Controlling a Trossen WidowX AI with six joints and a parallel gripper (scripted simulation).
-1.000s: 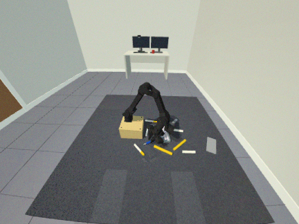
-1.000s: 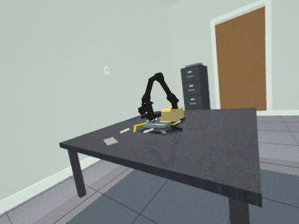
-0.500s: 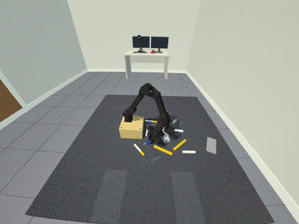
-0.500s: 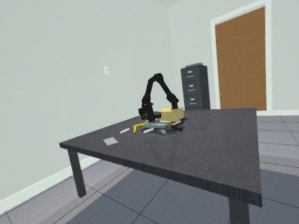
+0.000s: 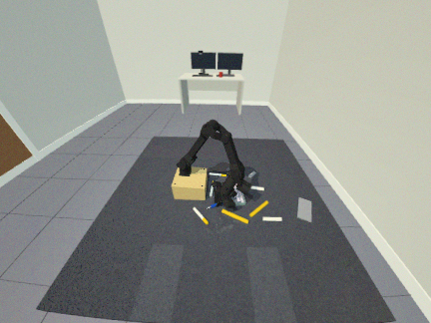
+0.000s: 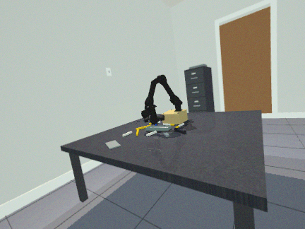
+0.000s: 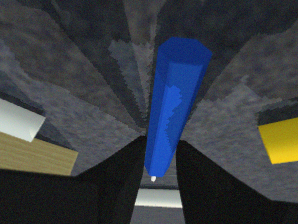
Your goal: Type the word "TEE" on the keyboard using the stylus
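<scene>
The L key is 13 cm ahead of my gripper tip, 3 cm to the left of it and 1 cm above it. Round my gripper tip: E key 13 cm ahead, 5 cm to the left, 1 cm above; then blue stylus 1 cm to the right, 1 cm behind; then yellow stick 10 cm ahead, 8 cm to the right.
</scene>
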